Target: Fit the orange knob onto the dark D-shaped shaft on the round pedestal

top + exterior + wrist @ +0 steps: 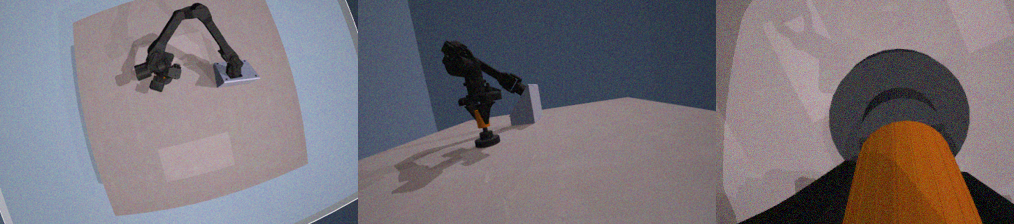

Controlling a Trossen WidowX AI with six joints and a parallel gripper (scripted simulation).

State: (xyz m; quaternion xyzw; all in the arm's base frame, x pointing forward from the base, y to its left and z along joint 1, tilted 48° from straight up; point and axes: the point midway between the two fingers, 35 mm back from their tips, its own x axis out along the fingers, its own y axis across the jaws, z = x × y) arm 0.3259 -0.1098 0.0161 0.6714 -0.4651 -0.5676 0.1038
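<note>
Now: the dark pedestal 40 mm below my gripper tip. The rest, counted from my gripper tip: orange knob: 20 mm above.
</note>
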